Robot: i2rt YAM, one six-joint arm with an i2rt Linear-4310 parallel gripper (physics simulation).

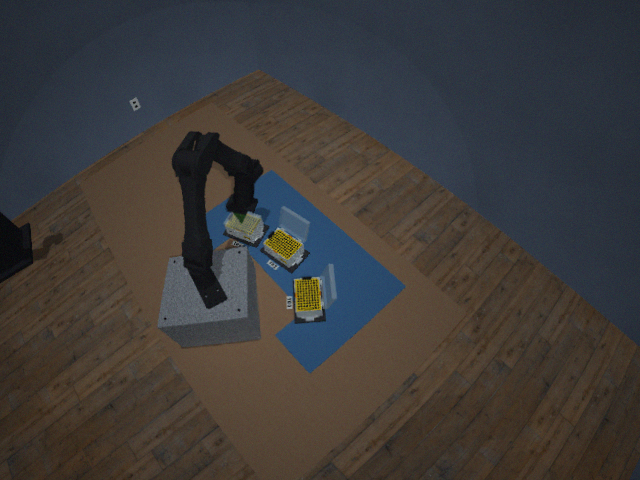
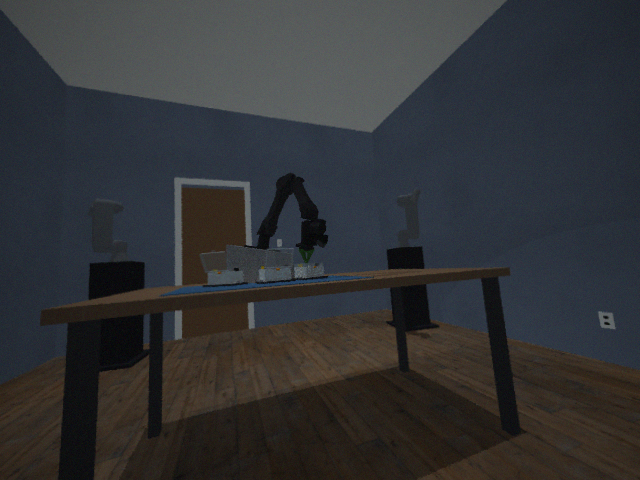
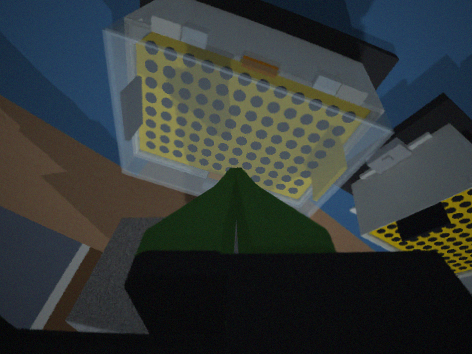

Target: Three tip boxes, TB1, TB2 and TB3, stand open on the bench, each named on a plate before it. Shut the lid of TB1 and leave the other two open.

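Places are measured from the arm's base along level axes (x right, y back, z down), in metres.
Where they show: gripper, fingertip midpoint: [image 1: 241,222] [image 2: 306,263] [image 3: 236,177]; arm's base, origin of the base link: [image 1: 206,282] [image 2: 262,249].
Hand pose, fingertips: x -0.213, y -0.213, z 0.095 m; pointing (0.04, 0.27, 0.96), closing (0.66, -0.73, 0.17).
Note:
Each offset is from my fingertips to the top centre of the thing. "spot": to the spot under its first point. Level surfaces: height alone.
A tip box @(dx -0.006, dy +0.003, dz +0.001 m) [image 1: 244,230] [image 2: 316,270] [image 3: 320,75] with yellow tips stands nearest the gripper, its clear lid down over the tips. I cannot tell if the lid is fully seated. Its name plate @(spot: dx +0.023, dy +0.045, dz +0.076 m) [image 1: 238,243] is too small to read surely. My gripper [image 1: 241,221] [image 2: 307,261] [image 3: 236,177] is shut and empty, its green fingertips pointing down at the lid near its edge on the arm-base side; contact is unclear. The middle box @(dx +0.162, dy -0.073, dz +0.012 m) [image 1: 283,246] [image 2: 275,273] [image 3: 407,192] has its lid @(spot: dx +0.133, dy -0.152, dz -0.022 m) [image 1: 294,223] standing up. The third box @(dx +0.367, dy -0.042, dz +0.012 m) [image 1: 308,297] [image 2: 225,277] also has its lid [image 1: 330,284] up.
The boxes stand on a blue mat @(dz +0.078 m) [image 1: 356,289] on the brown bench @(dz +0.082 m) [image 1: 361,392]. The middle box is close beside the box under my gripper. The grey speckled arm base block [image 1: 227,289] [image 3: 112,275] stands on the plate side of the boxes.

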